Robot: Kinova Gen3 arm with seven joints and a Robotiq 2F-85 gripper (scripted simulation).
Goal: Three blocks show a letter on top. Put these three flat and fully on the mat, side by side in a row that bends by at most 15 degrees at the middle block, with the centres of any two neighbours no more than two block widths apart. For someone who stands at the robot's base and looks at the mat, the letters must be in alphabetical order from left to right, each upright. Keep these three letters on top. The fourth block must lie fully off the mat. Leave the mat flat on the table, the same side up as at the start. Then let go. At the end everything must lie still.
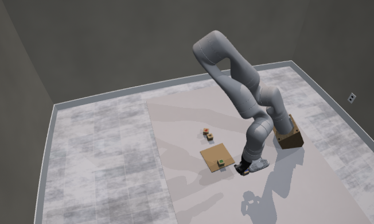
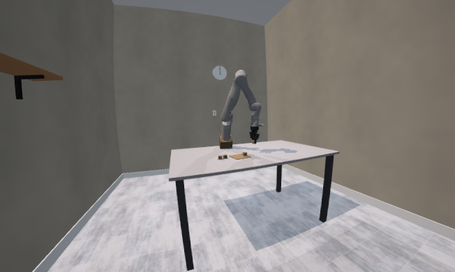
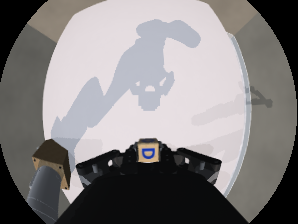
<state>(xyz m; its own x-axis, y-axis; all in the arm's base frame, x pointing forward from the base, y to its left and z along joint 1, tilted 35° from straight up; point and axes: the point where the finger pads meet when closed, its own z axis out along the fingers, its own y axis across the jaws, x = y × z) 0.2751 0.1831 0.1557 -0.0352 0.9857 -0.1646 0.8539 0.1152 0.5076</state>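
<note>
The tan mat lies 17 cm to the right of my hand, 11 cm below it and 6 cm ahead of it. From my hand the other things lie so: block 30 cm to the right, 9 cm below, 6 cm ahead.
</note>
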